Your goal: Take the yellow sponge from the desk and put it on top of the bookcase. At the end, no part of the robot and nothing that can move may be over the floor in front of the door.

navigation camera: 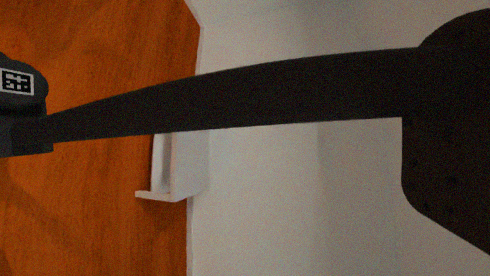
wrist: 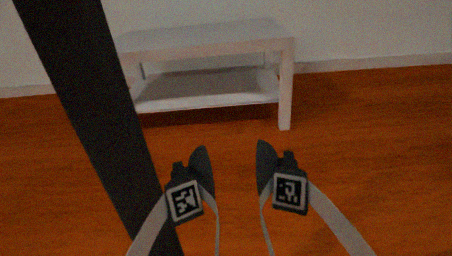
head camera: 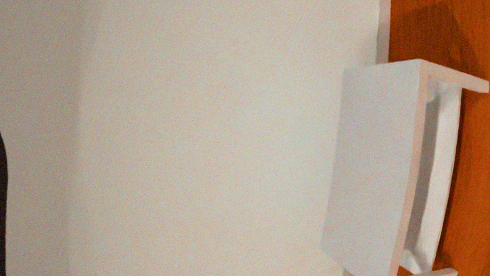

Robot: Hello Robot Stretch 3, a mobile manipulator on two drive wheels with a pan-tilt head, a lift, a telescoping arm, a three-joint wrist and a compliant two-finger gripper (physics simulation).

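Frame: origin at the robot's base, x ahead, y down, z left, level; centimetres.
Seen in the pictures: gripper, fingertip midpoint: (wrist: 232, 161).
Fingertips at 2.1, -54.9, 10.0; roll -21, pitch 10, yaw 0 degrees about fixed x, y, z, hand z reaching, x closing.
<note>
A point is followed by its place in that frame, as x, y, z.
My gripper (wrist: 232, 161) @[2.1, -55.0, 10.0] is open and empty in the wrist view, its two dark fingertips apart with orange-brown floor showing between them. It is in front of a low white table, seen from above. The yellow sponge, the desk, the bookcase and the door do not show in the three views.
The low white table (head camera: 377, 150) @[16.6, -45.0, 114.9] (navigation camera: 191, 165) @[23.8, -45.0, 114.1] (wrist: 200, 37) @[10.9, -45.0, 110.1] has a lower shelf and stands against a pale wall (head camera: 210, 125) @[29.6, -101.9, 171.6] (navigation camera: 260, 200) @[77.9, -100.5, 160.1] (wrist: 375, 30) @[138.8, -28.0, 145.5]. Dark robot parts cross the navigation view (navigation camera: 250, 95) @[-6.6, -123.5, 11.6] and the left of the wrist view (wrist: 95, 100) @[-6.3, -61.2, 11.6].
</note>
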